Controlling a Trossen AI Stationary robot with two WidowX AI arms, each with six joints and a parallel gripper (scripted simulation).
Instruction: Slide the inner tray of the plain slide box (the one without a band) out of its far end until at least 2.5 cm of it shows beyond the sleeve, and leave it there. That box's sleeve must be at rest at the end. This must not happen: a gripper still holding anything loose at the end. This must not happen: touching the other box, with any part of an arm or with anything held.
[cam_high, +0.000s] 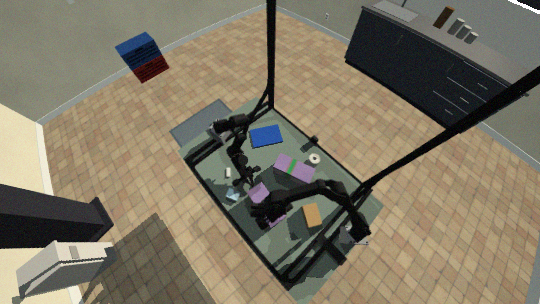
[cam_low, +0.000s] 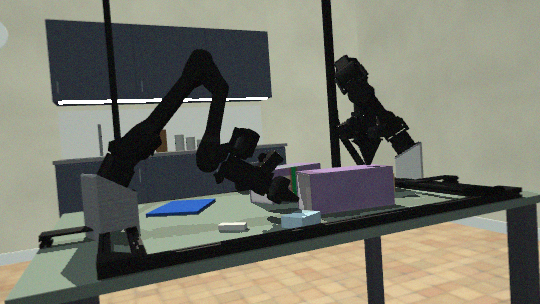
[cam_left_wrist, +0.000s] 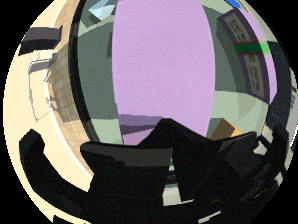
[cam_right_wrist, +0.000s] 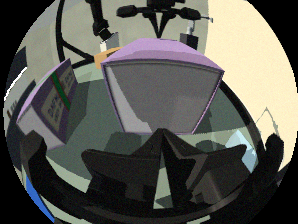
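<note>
The light blue block is 12 cm ahead of my right hand, 4 cm to the right of it and 4 cm below it. From my right hand the other things lie so: blue mat (33 cm behind, 16 cm to the right, 5 cm below); then tan pad (39 cm to the left, 8 cm behind, 2 cm below); then small white block (17 cm to the right, 4 cm below, 3 cm ahead).
</note>
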